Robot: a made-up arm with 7 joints. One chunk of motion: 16 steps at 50 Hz.
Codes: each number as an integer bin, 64 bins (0 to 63) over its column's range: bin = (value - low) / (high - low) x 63, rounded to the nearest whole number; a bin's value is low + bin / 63 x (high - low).
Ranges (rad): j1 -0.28..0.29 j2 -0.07..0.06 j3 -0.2..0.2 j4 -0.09..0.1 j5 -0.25..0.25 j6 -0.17..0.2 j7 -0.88..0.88
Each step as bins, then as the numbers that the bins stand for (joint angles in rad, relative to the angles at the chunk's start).
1 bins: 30 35 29 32 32 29 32
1 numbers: -0.0086 0.0022 -0.0159 0.0065 0.0040 0.0003 0.0140
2 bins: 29 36 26 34 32 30 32
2 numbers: -0.0176 0.0043 -0.0349 0.0125 0.0040 0.0062 0.0140
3 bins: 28 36 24 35 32 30 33
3 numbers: -0.0267 0.0043 -0.0476 0.0156 0.0040 0.0062 0.0419
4 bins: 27 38 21 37 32 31 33
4 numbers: -0.0357 0.0084 -0.0667 0.0216 0.0040 0.0121 0.0419
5 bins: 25 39 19 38 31 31 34
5 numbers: -0.0538 0.0105 -0.0794 0.0246 -0.0040 0.0121 0.0698
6 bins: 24 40 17 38 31 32 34
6 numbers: -0.0629 0.0125 -0.0921 0.0246 -0.0040 0.0179 0.0698
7 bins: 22 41 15 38 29 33 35
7 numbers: -0.0810 0.0146 -0.1048 0.0246 -0.0198 0.0238 0.0978
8 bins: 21 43 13 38 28 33 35
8 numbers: -0.0900 0.0187 -0.1175 0.0246 -0.0278 0.0238 0.0978
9 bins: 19 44 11 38 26 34 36
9 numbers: -0.1081 0.0208 -0.1302 0.0246 -0.0437 0.0297 0.1257
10 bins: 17 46 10 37 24 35 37
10 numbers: -0.1262 0.0249 -0.1365 0.0216 -0.0595 0.0356 0.1537
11 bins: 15 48 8 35 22 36 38
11 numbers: -0.1443 0.0290 -0.1492 0.0156 -0.0754 0.0414 0.1816
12 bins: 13 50 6 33 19 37 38
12 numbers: -0.1624 0.0332 -0.1619 0.0095 -0.0992 0.0473 0.1816
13 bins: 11 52 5 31 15 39 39
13 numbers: -0.1805 0.0373 -0.1683 0.0035 -0.1310 0.0590 0.2095
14 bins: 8 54 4 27 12 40 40
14 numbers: -0.2076 0.0414 -0.1746 -0.0086 -0.1548 0.0649 0.2375
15 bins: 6 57 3 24 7 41 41
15 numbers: -0.2257 0.0476 -0.1810 -0.0176 -0.1944 0.0708 0.2654
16 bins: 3 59 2 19 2 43 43
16 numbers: -0.2529 0.0517 -0.1873 -0.0327 -0.2341 0.0825 0.3213
